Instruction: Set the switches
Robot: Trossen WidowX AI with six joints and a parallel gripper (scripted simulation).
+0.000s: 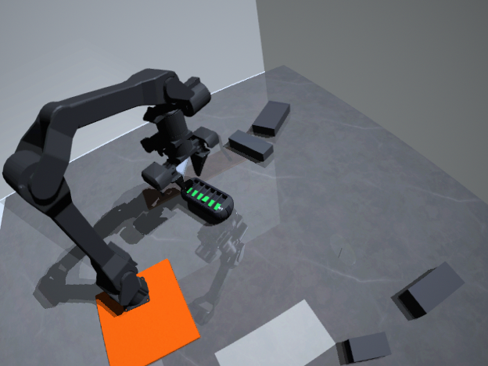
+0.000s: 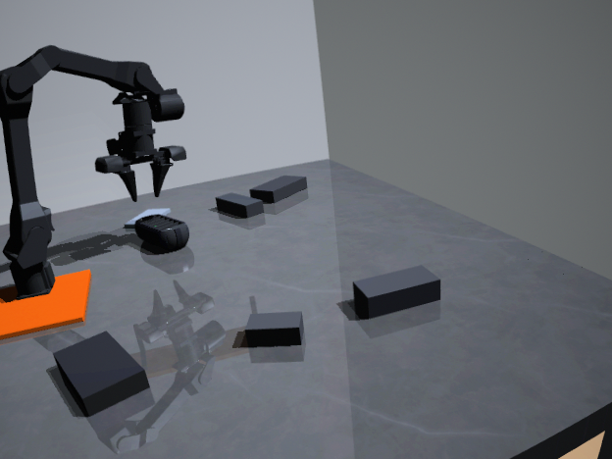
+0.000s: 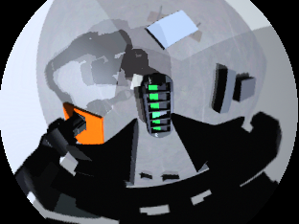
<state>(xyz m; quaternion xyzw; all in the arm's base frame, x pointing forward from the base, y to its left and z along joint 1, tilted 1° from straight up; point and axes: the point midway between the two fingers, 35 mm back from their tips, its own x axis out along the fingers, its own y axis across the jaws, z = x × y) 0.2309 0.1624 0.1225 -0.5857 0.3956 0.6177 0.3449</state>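
The pale plate is 2 cm behind my gripper tip, 20 cm to the left of it and 10 cm below it.
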